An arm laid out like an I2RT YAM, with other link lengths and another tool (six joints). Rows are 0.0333 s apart.
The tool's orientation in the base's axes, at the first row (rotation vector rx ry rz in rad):
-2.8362, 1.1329, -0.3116
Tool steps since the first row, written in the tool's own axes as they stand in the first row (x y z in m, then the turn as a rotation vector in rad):
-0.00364, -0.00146, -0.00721, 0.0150, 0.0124, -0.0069
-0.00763, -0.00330, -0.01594, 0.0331, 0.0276, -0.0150
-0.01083, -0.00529, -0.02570, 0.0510, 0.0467, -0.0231
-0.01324, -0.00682, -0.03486, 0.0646, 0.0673, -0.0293
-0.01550, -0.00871, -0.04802, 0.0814, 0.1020, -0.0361
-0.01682, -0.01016, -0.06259, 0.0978, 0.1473, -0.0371
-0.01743, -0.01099, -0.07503, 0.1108, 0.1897, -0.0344
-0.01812, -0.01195, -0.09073, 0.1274, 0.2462, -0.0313
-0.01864, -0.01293, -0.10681, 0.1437, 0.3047, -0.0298
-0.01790, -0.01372, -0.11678, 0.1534, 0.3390, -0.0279
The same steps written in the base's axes. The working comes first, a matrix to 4 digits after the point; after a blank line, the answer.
The tool's axes in the first row as the columns of a matrix, in the base's axes (used below as rounded here):
0.7074, -0.6737, 0.2137
-0.6883, -0.7254, -0.0087
0.1609, -0.1409, -0.9769

-0.00313, 0.00363, 0.00666, 0.0008, -0.0193, 0.0074
-0.00658, 0.00778, 0.01481, 0.0016, -0.0427, 0.0161
-0.00959, 0.01152, 0.02411, -0.0003, -0.0688, 0.0242
-0.01222, 0.01436, 0.03289, -0.0059, -0.0930, 0.0295
-0.01536, 0.01740, 0.04564, -0.0188, -0.1297, 0.0340
-0.01843, 0.01949, 0.05987, -0.0380, -0.1738, 0.0312
-0.02096, 0.02062, 0.07204, -0.0568, -0.2136, 0.0247
-0.02416, 0.02193, 0.08740, -0.0824, -0.2660, 0.0164
-0.02730, 0.02314, 0.10317, -0.1100, -0.3197, 0.0093
-0.02838, 0.02329, 0.11314, -0.1258, -0.3513, 0.0042

